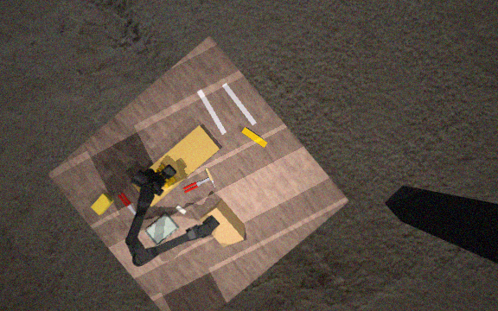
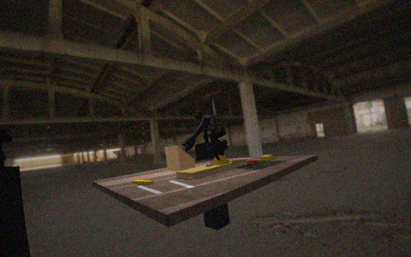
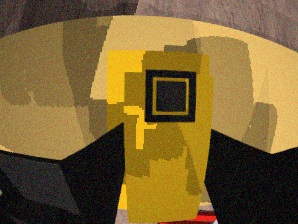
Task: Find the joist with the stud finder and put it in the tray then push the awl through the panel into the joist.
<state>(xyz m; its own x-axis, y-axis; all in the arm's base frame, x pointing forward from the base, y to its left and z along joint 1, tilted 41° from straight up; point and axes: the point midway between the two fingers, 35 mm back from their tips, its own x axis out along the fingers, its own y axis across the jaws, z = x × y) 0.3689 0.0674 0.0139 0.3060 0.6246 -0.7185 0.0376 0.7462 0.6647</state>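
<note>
My gripper tip is now 250 mm to the right of the grey-green tray, 220 mm past it and 50 mm above it. From my gripper tip the other things lie so: square indicator: 30 mm above, 20 mm ahead; stud finder: 20 mm above, 10 mm ahead; small white piece: 210 mm behind, 80 mm to the left, 60 mm below.
</note>
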